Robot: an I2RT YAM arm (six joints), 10 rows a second.
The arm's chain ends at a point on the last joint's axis. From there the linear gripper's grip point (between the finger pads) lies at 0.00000 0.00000 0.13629 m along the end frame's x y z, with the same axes.
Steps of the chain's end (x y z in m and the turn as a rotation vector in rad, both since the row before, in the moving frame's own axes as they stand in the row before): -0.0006 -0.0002 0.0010 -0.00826 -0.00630 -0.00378; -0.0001 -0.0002 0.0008 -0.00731 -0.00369 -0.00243; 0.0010 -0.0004 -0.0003 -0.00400 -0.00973 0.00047; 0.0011 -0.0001 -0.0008 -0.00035 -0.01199 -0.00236; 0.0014 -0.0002 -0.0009 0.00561 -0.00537 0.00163; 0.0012 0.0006 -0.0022 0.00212 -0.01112 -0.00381; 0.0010 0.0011 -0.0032 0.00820 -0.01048 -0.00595; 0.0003 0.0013 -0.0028 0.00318 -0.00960 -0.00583; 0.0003 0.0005 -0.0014 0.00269 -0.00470 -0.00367; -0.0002 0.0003 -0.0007 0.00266 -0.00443 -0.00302
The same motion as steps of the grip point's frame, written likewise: -0.0015 0.0009 0.0010 -0.00826 -0.00630 -0.00378; -0.0006 0.0008 0.0008 -0.00731 -0.00369 -0.00243; -0.0003 0.0001 -0.0003 -0.00400 -0.00973 0.00047; -0.0005 -0.0001 -0.0008 -0.00035 -0.01199 -0.00236; 0.0007 -0.0010 -0.0009 0.00561 -0.00537 0.00163; -0.0003 0.0003 -0.0022 0.00212 -0.01112 -0.00381; -0.0004 0.0000 -0.0032 0.00820 -0.01048 -0.00595; -0.0010 0.0009 -0.0028 0.00318 -0.00960 -0.00583; -0.0003 0.0001 -0.0014 0.00269 -0.00470 -0.00367; -0.0008 -0.0001 -0.0007 0.00266 -0.00443 -0.00302
